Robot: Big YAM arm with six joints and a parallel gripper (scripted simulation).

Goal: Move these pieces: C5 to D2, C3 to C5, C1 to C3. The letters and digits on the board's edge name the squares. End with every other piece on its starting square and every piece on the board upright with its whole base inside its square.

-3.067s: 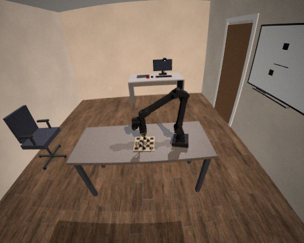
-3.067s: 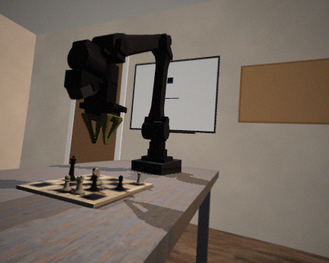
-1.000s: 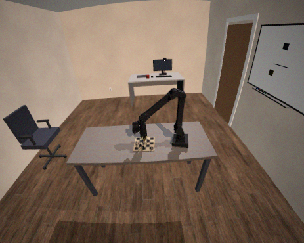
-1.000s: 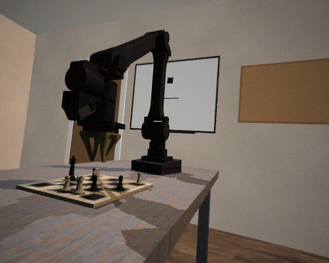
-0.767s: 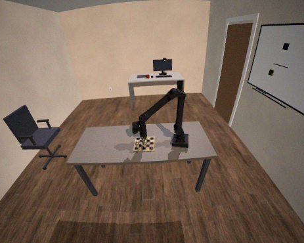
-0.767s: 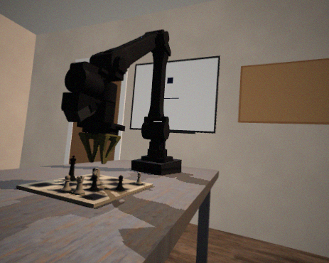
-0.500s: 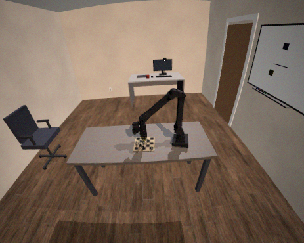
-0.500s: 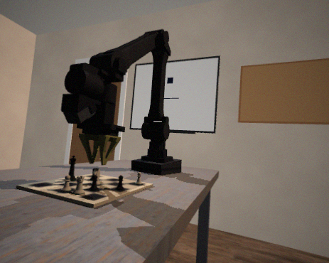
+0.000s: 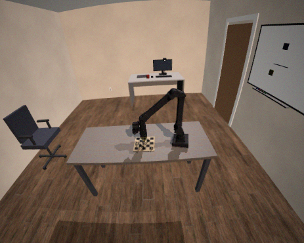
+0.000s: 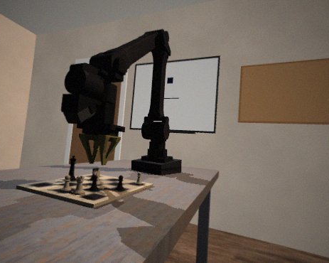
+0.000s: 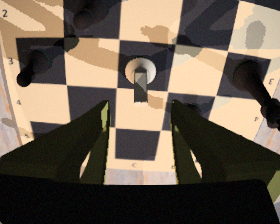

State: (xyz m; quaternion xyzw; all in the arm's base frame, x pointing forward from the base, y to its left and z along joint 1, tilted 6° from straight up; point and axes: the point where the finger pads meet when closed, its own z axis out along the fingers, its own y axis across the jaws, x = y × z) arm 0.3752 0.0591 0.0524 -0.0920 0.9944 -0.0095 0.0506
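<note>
My hand is 6 cm above the chessboard. Round my hand: white rook 8 cm ahead, 4 cm to the left, 4 cm below; then tall black piece 1 cm ahead, 8 cm to the right, 3 cm below.
</note>
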